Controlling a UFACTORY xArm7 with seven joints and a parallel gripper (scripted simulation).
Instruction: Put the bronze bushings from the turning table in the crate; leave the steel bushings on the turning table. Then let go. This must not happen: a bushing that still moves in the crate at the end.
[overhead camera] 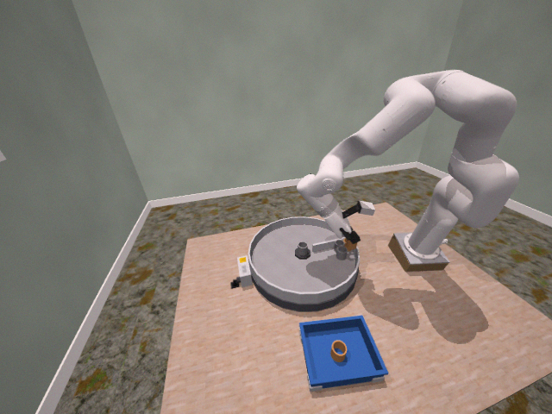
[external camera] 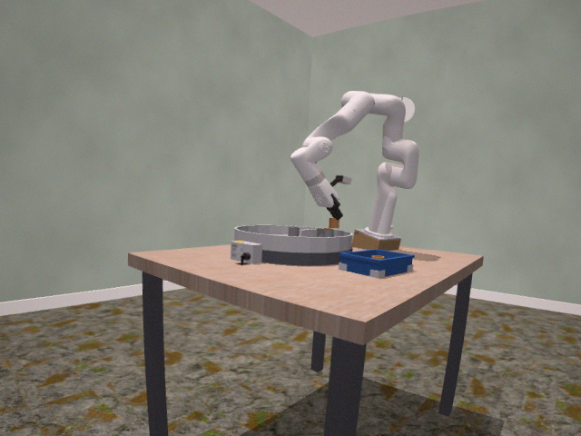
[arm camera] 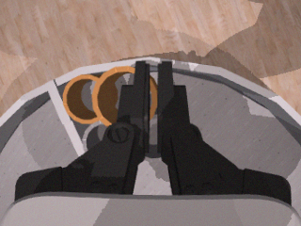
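The blue crate lies 29 cm to the left of my hand, 17 cm ahead of it and 13 cm below it.
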